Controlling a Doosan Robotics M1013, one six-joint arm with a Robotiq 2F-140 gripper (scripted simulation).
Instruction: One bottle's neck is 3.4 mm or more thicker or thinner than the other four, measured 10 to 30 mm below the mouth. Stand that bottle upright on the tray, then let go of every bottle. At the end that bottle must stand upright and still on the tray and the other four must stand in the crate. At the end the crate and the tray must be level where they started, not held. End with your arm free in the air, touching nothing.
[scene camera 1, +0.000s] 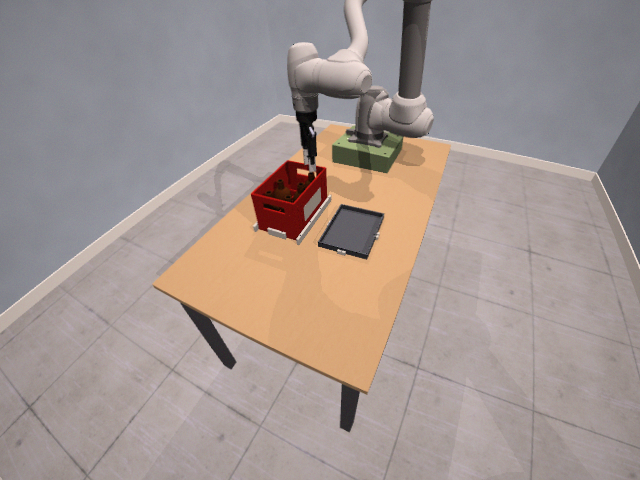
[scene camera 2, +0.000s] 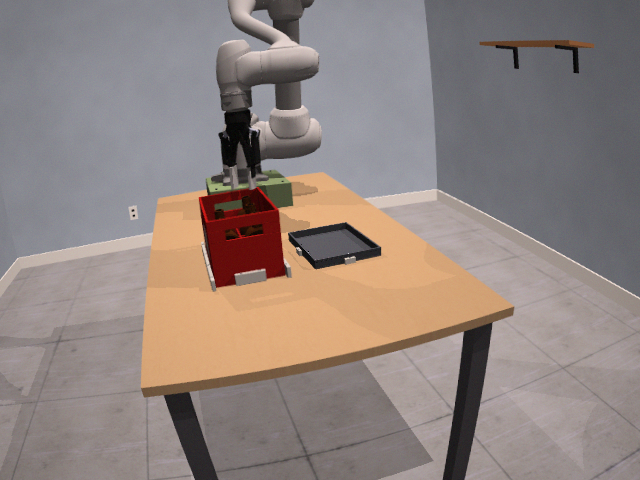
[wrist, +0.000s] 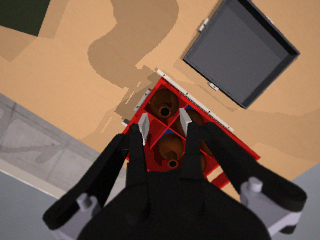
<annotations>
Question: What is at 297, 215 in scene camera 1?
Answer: A red crate.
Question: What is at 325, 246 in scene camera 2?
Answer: A dark grey tray.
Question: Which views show the red crate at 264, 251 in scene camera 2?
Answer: Scene camera 1, scene camera 2 and the wrist view: all of them.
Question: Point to a red crate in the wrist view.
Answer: At 155, 162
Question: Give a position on a dark grey tray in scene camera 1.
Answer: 352, 229
</annotations>
